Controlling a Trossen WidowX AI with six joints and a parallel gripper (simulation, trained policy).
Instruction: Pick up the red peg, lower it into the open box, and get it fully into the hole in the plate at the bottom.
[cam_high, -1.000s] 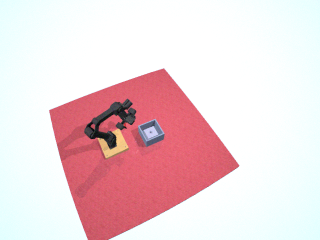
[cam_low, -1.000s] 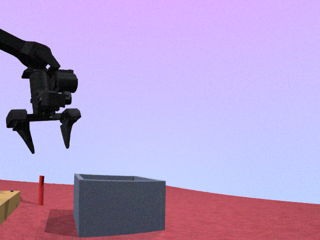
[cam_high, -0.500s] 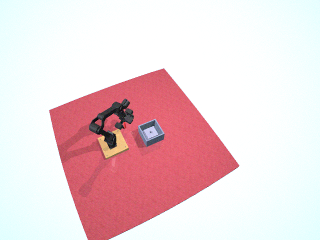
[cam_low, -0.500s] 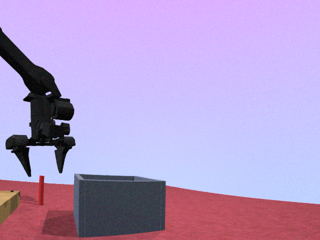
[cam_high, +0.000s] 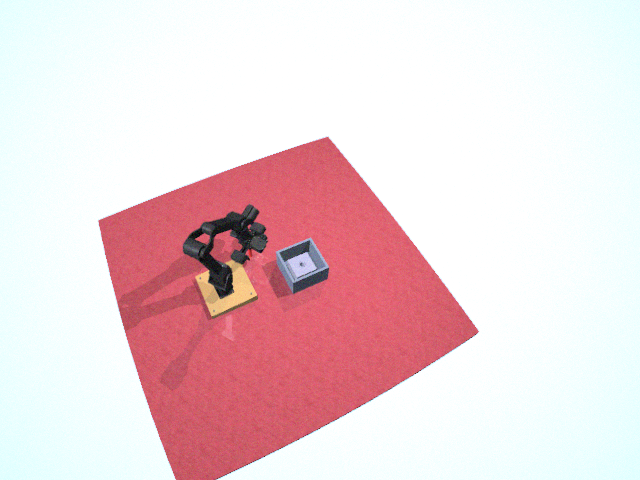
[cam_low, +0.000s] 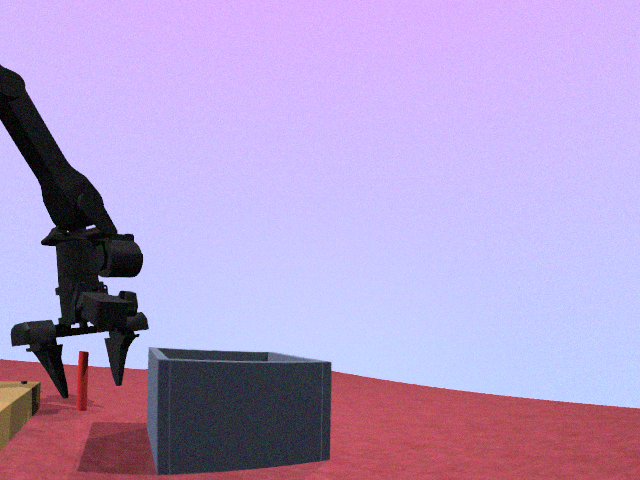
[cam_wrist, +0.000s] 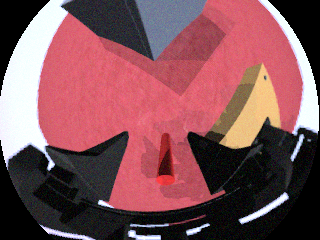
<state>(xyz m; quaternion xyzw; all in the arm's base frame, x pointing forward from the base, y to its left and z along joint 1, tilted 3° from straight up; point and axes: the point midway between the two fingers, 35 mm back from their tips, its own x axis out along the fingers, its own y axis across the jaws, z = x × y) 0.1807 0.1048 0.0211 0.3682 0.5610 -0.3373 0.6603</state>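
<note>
Now: gripper tip 20 mm past the red peg, 10 mm to the right of it and 10 mm below it. From my gripper tip the other things lie so: grey box 140 mm ahead, 170 mm to the right; pale plate 140 mm ahead, 170 mm to the right, 20 mm above.
</note>
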